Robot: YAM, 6 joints.
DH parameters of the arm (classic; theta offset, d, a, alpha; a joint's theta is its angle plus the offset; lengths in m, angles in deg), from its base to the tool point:
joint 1: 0 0.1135 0.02 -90
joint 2: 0 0 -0.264 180
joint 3: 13.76 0 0.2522 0
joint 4: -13.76 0 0.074 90
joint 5: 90 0 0 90
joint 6: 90 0.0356 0 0
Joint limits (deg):
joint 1: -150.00..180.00
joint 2: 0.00..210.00
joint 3: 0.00..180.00
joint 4: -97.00..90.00
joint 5: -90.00..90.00
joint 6: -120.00..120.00
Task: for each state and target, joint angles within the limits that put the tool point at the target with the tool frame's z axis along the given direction. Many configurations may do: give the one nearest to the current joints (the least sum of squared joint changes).
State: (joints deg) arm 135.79 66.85 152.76 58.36 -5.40 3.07
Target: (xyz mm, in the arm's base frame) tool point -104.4 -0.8 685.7 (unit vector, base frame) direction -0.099 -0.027 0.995
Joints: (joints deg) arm 179.91 74.92 116.82 42.42 -1.56 3.07
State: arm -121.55 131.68 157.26 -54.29 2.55 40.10
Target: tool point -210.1 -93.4 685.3 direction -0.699 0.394 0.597
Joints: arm -149.89 113.92 179.79 -10.16 43.74 40.10
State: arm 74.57 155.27 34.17 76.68 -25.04 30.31
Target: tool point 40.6 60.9 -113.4 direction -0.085 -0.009 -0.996
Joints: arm 54.53 172.90 15.69 63.95 -3.67 30.31
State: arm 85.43 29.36 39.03 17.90 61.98 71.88
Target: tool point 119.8 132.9 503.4 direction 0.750 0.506 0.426
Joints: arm 50.98 53.93 70.84 9.30 15.31 71.88
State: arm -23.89 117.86 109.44 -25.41 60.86 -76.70
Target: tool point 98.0 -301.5 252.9 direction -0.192 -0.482 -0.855
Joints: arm -69.76 90.40 70.56 -45.87 20.29 -76.70
